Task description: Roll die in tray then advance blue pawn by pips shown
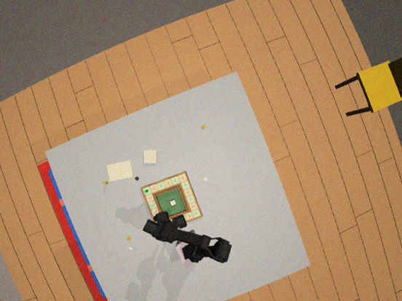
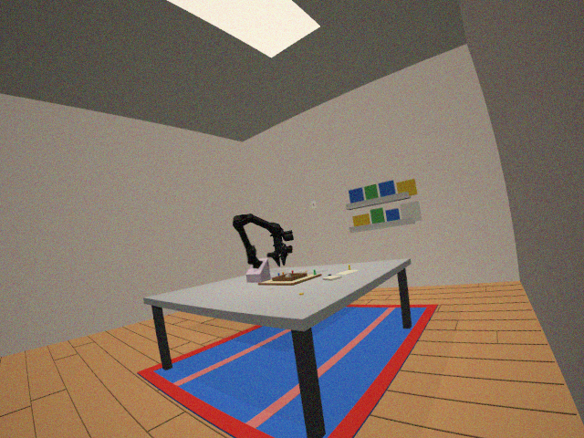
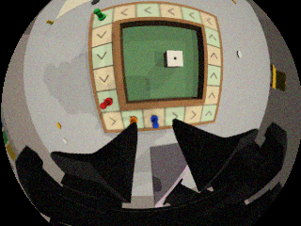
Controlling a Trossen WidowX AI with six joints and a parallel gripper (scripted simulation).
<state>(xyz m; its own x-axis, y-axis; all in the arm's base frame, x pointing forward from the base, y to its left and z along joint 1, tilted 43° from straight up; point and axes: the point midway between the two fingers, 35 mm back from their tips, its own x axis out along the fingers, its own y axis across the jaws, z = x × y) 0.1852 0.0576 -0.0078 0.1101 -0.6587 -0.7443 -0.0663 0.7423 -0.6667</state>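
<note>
Now: gripper tip 3 cm past the blue pawn, 1 cm to the left of it and 6 cm above it. Round my gripper tip: red pawn (1 cm ahead, 8 cm to the left, 6 cm below); then orange pawn (4 cm behind, 4 cm to the left, 6 cm below); then white die (8 cm ahead, 3 cm to the right, 6 cm below).
</note>
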